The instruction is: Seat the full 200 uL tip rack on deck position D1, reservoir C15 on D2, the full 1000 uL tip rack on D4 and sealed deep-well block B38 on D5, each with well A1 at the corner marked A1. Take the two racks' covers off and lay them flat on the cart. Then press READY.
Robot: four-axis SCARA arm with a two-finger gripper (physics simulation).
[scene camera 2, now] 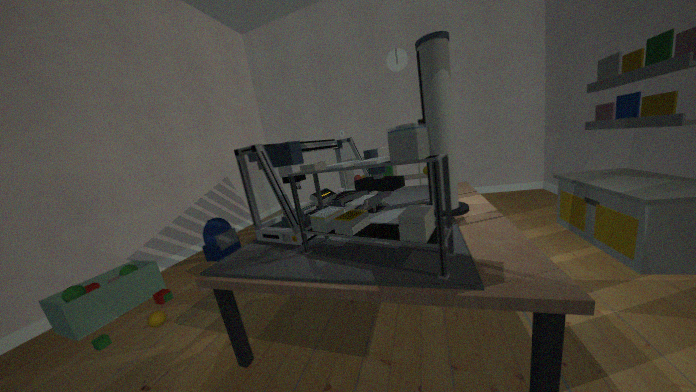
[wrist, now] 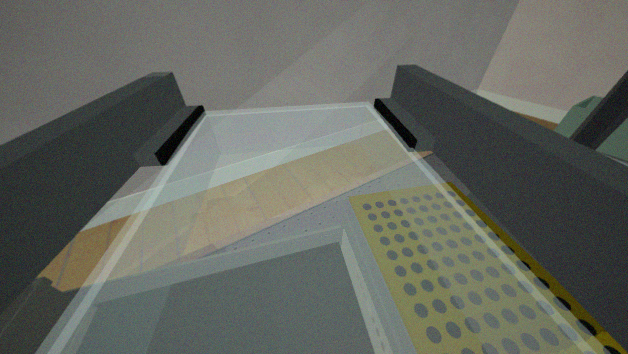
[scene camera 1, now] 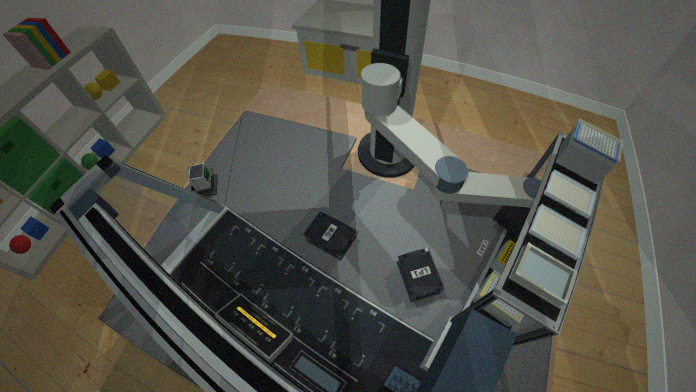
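My gripper (wrist: pixel 290 90) is shut on a clear cover (wrist: pixel 295 117), held by its two sides; in scene camera 1 the hand is partly hidden behind the cart. A yellow tip rack (wrist: pixel 445 260) (scene camera 2: pixel 351 216) (scene camera 1: pixel 507 253) is on the cart's lower level, below and right of the cover in the wrist view. Another rack with yellow (scene camera 1: pixel 504 306) (scene camera 2: pixel 327 218) is beside it. On the cart's top are a blue-edged rack (scene camera 1: pixel 597 141), two pale plates (scene camera 1: pixel 570 192) (scene camera 1: pixel 557 231) and an open reservoir (scene camera 1: pixel 545 271). The deck (scene camera 1: pixel 300 302) shows bare positions D1 to D5. Labels telling C15 and B38 are unreadable.
Dark blocks marked RG (scene camera 1: pixel 330 235) and LP1 (scene camera 1: pixel 420 274) stand on the mat between arm and deck. A grey rimmed tray (wrist: pixel 225 300) lies beneath the cover. Cart posts (scene camera 2: pixel 440 220) and the deck's overhead frame (scene camera 2: pixel 247 190) stand near the arm. A lit yellow panel (scene camera 1: pixel 256 322) fronts the deck.
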